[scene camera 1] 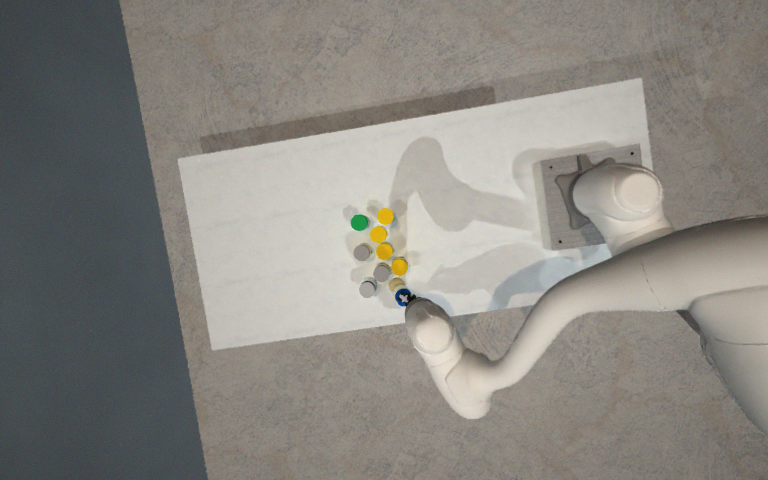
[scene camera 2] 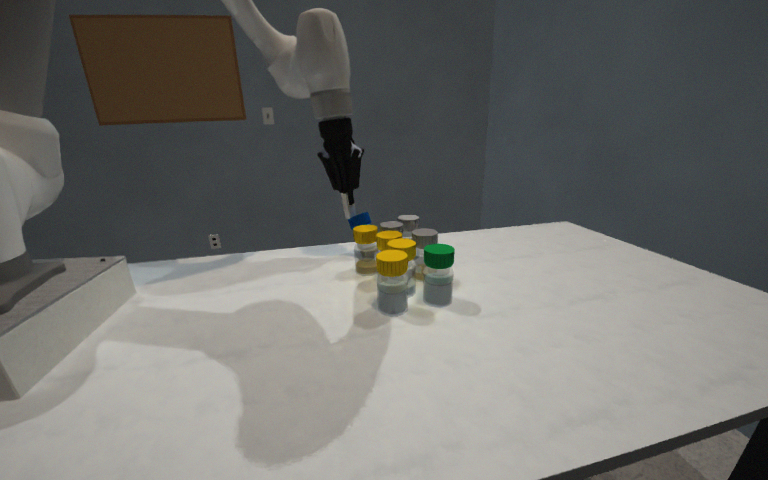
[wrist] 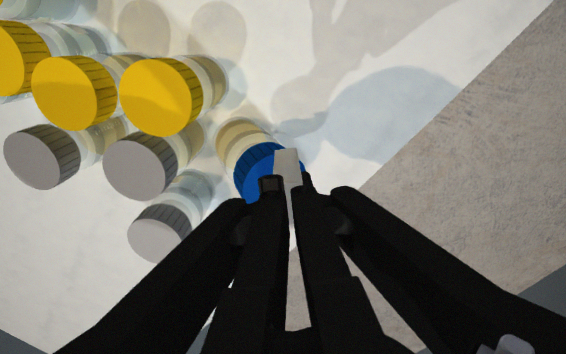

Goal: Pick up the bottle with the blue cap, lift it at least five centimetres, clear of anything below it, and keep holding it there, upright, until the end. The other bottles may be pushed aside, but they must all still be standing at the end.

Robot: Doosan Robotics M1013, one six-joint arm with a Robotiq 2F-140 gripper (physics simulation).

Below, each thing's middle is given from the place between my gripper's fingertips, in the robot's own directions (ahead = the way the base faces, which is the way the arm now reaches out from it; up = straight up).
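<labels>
There is the blue-capped bottle point(wrist: 246, 151), which I see 50 mm below my hand, 30 mm ahead of it and 20 mm to the right of it.
</labels>
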